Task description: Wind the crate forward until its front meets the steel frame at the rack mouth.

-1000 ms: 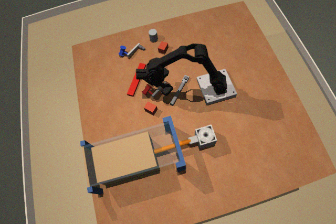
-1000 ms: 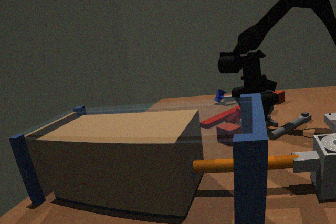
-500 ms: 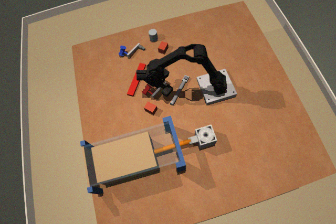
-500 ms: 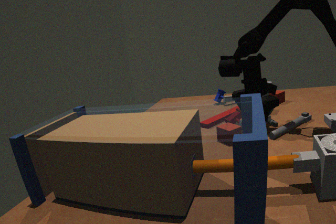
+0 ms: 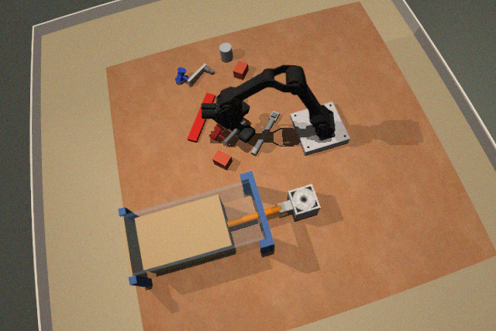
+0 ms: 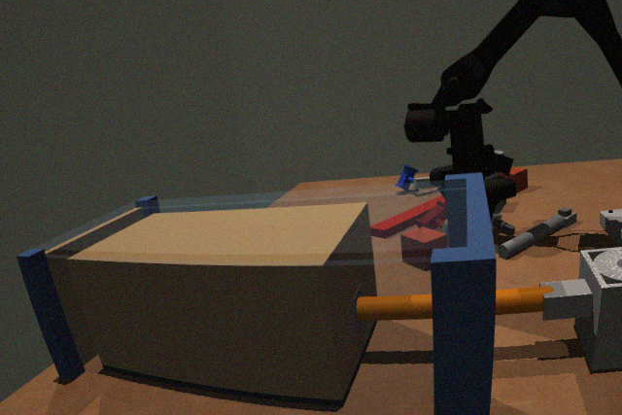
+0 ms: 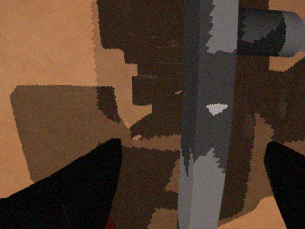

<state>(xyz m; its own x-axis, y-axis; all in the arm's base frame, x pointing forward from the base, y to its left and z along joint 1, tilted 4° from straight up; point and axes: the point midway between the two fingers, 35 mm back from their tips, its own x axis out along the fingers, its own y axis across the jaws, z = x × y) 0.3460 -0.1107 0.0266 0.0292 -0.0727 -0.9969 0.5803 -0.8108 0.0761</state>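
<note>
Now: gripper tip 10 mm short of the winch handle and 10 mm below it. The rest, counted from my gripper tip: red knob (60 mm ahead, 20 mm above); then long red bar (120 mm ahead, 110 mm to the right); then grey block (30 mm behind, 160 mm to the right, 10 mm above).
</note>
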